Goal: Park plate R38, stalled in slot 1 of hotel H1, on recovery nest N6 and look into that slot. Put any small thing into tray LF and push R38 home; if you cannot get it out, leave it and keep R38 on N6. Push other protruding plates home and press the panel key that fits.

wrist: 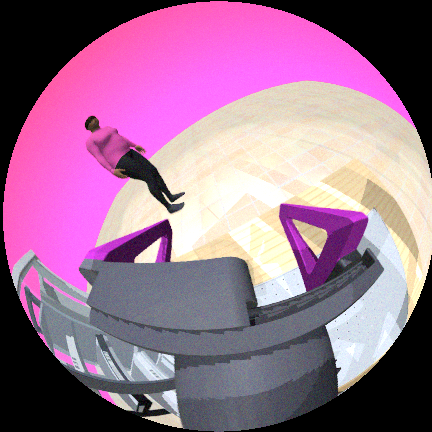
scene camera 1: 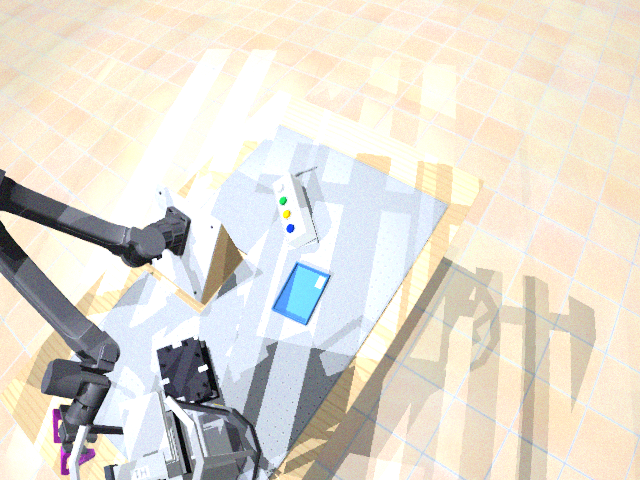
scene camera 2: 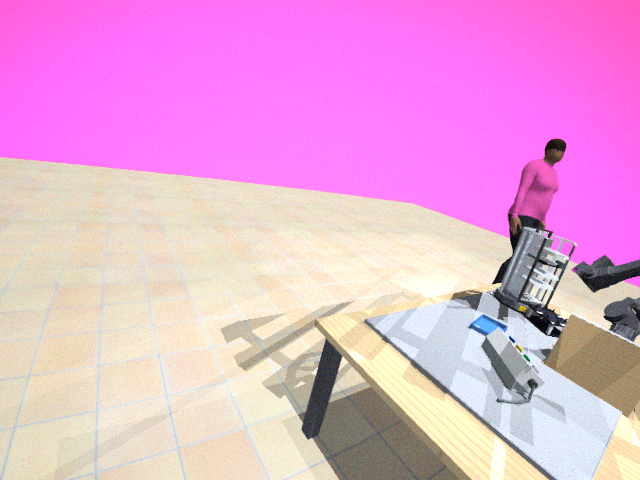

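Seen in the pictures: gripper, fingertip midpoint: (wrist: 225,217) (scene camera 1: 60,458); arm's base at its link origin: (scene camera 1: 177,230) (scene camera 2: 612,349).
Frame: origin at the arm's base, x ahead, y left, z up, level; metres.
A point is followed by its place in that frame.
My gripper (scene camera 1: 61,445) {x 0.228, y -0.568, z 0.093 m} (wrist: 225,217) {x 0.228, y -0.568, z 0.093 m} is open and empty, with its purple fingers wide apart, beside hotel H1 at the lower left of scene view 1. Hotel H1 (scene camera 1: 219,439) {x 0.486, y -0.301, z 0.125 m} (scene camera 2: 521,264) {x 0.457, y -0.285, z 0.081 m} is a tall grey tower with a barred frame; part shows at the lower left of the wrist view. White plates (scene camera 2: 545,277) (wrist: 145,367) stand in its levels; their numbers are unreadable. I cannot identify R38 or see into slot 1. A black square nest (scene camera 1: 183,369) {x 0.248, y -0.274, z -0.076 m} stands beside the hotel, with no plate visible on it. The blue tray (scene camera 1: 299,297) {x 0.361, y 0.067, z -0.134 m} (scene camera 2: 485,324) {x 0.380, y 0.064, z -0.134 m} looks empty apart from its white label.
The key panel (scene camera 1: 302,219) {x 0.253, y 0.242, z -0.055 m} (scene camera 2: 504,356) {x 0.206, y 0.309, z -0.089 m} has green (scene camera 1: 282,200) {x 0.158, y 0.268, z -0.067 m}, yellow (scene camera 1: 286,213) {x 0.196, y 0.238, z -0.066 m} and blue (scene camera 1: 290,227) {x 0.236, y 0.206, z -0.065 m} keys. A wedge-shaped wooden mount (scene camera 1: 222,263) {x 0.140, y 0.011, z -0.071 m} (scene camera 2: 589,346) {x 0.053, y 0.073, z -0.007 m} carries the arm's base. A person (scene camera 2: 540,186) (wrist: 112,145) stands beyond the table.
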